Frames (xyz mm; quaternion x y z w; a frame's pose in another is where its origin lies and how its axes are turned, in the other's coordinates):
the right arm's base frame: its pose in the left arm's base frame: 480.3 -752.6 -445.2 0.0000 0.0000 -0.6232 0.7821
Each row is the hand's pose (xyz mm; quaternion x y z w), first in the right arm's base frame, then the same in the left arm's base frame.
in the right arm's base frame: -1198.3 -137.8 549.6 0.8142 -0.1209 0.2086 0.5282
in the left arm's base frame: 78.4 384.7 104.4 0.5614 -0.6019 -0.1660 0.5431
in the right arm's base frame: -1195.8 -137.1 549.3 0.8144 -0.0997 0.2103 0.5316
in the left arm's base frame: 79.7 382.4 104.1 0.5748 -0.5855 -0.1668 0.5468
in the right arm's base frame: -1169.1 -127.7 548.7 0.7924 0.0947 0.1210 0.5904
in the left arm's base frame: 94.8 358.5 103.5 0.6787 -0.4197 -0.2733 0.5371
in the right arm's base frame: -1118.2 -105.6 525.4 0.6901 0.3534 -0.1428 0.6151
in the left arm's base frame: 127.7 313.8 80.2 0.7600 -0.1537 -0.4950 0.3921
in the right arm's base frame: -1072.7 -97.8 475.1 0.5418 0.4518 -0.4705 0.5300
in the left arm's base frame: 145.4 271.2 29.9 0.7053 0.0157 -0.6983 0.1213
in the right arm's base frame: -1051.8 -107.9 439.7 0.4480 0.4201 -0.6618 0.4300
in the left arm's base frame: 140.3 248.6 -5.5 -0.6121 -0.0494 0.7855 0.0761
